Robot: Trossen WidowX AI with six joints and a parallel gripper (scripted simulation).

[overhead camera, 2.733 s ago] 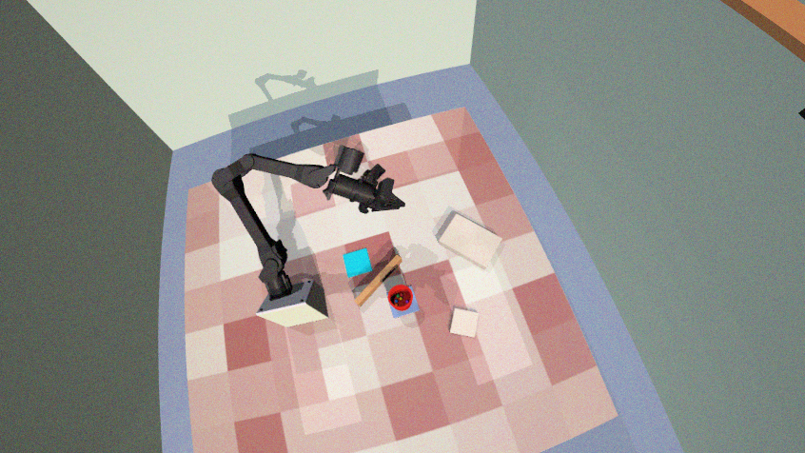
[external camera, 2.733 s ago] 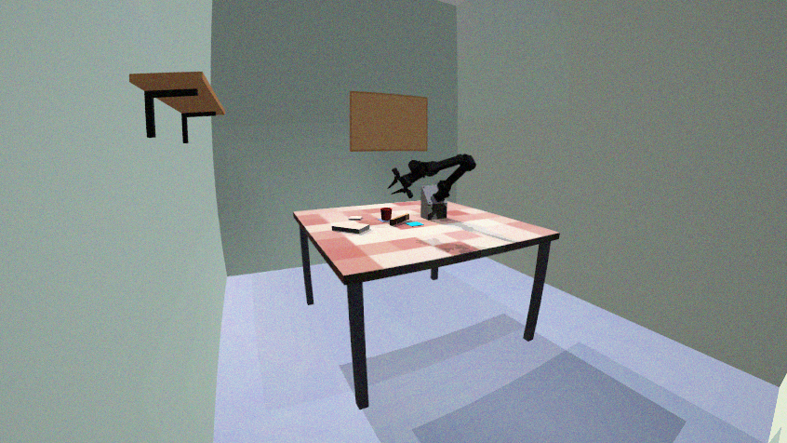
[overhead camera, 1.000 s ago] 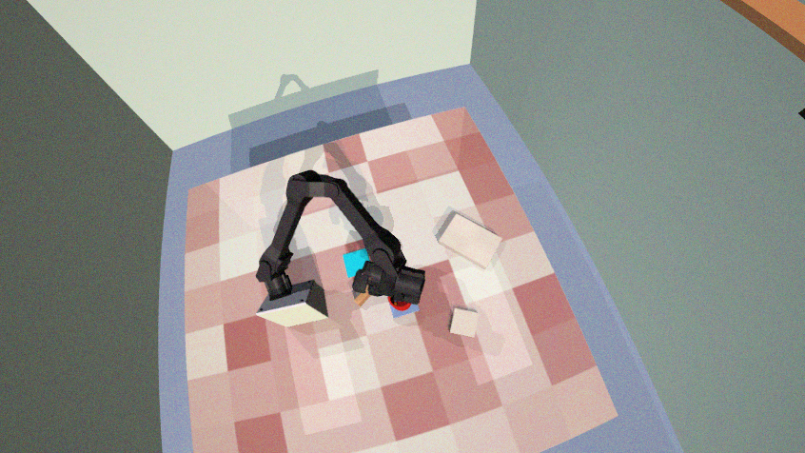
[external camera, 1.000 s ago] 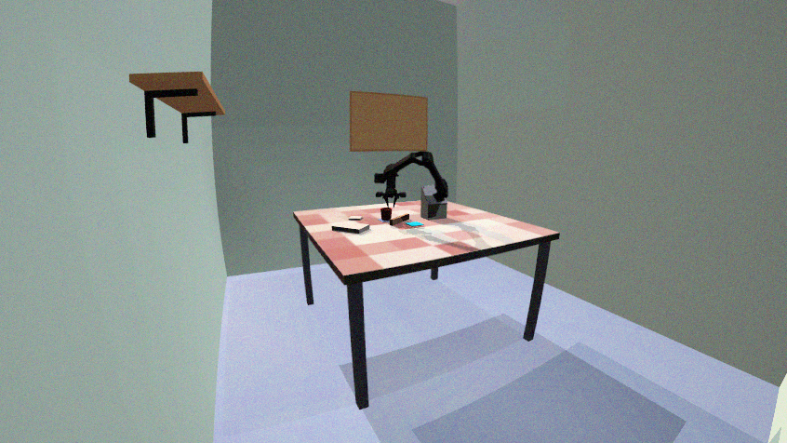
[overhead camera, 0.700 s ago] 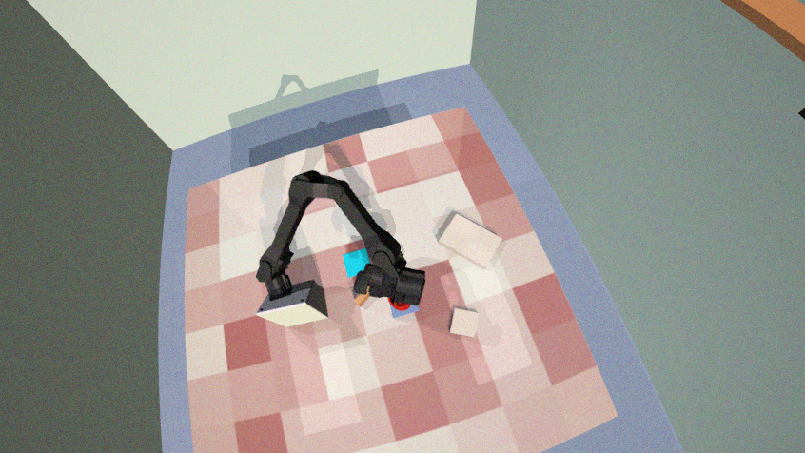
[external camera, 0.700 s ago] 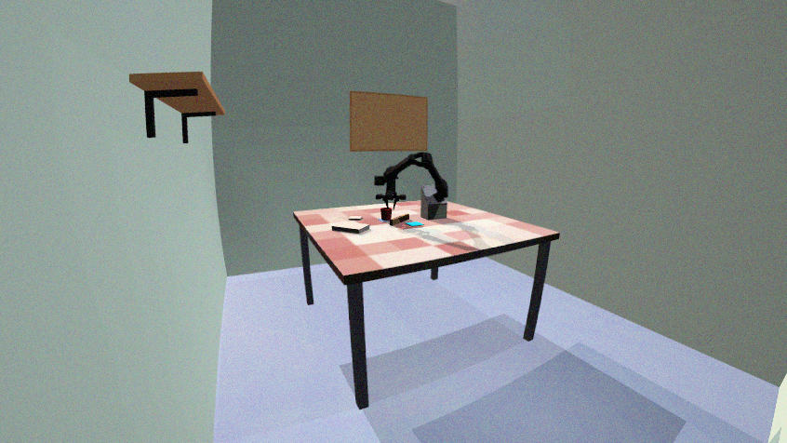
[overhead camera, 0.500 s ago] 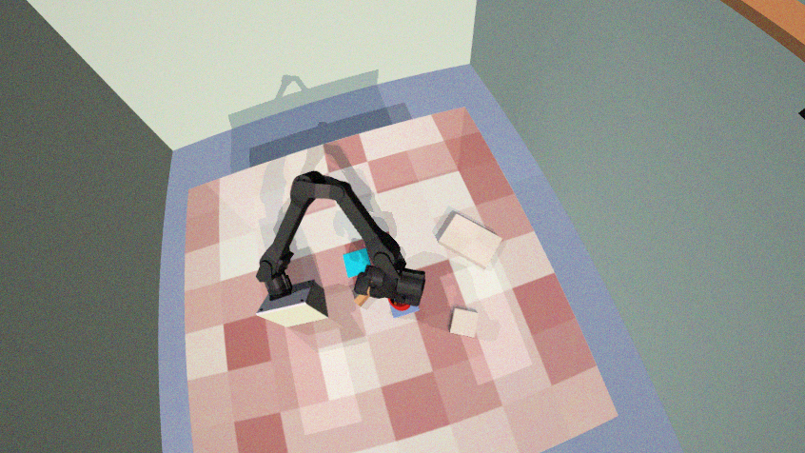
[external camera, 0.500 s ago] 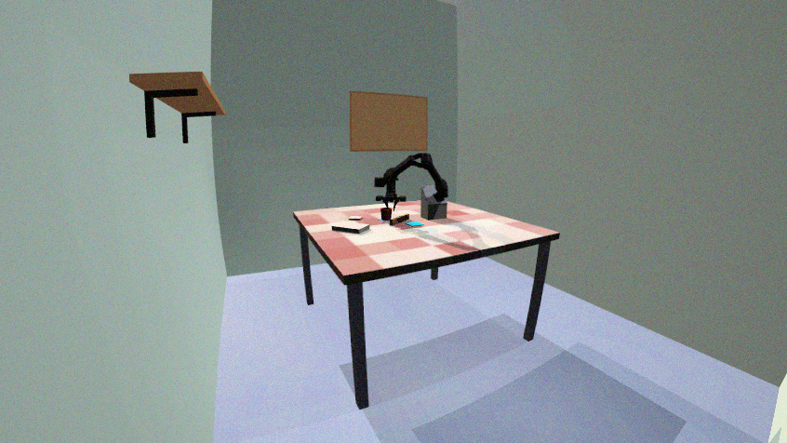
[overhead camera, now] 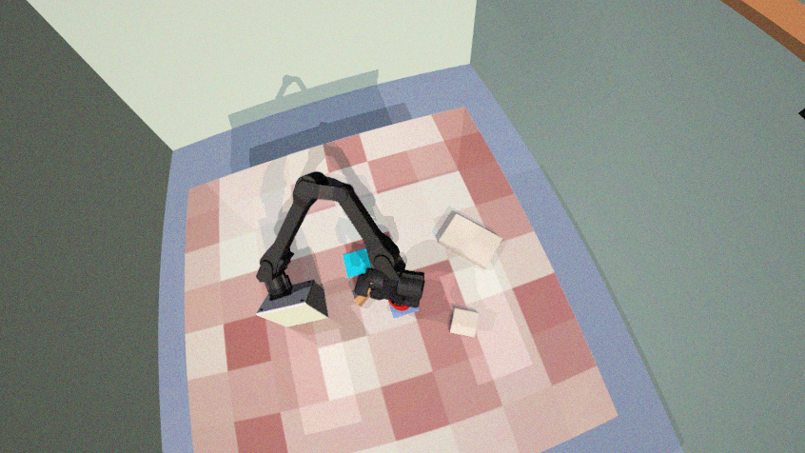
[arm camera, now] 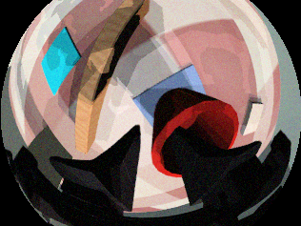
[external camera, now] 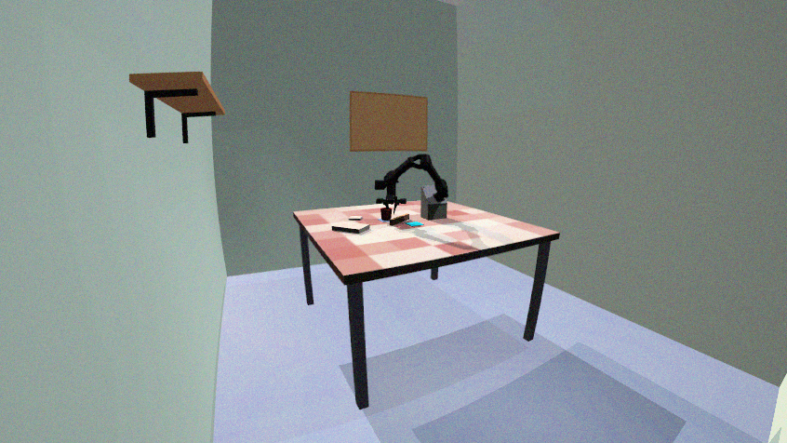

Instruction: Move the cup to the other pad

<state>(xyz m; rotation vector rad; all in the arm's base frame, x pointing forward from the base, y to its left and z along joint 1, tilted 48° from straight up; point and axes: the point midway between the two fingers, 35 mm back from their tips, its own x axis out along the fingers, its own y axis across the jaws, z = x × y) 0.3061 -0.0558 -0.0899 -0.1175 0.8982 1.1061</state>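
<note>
Right now my gripper tip is 50 mm above the blue pad, 30 mm short of it and 20 mm to the left of it. Round my gripper tip: red cup: 30 mm ahead, 20 mm to the right; then wooden bar: 70 mm to the left, 30 mm below, 20 mm behind; then cyan pad: 170 mm to the left, 60 mm behind, 50 mm below.
</note>
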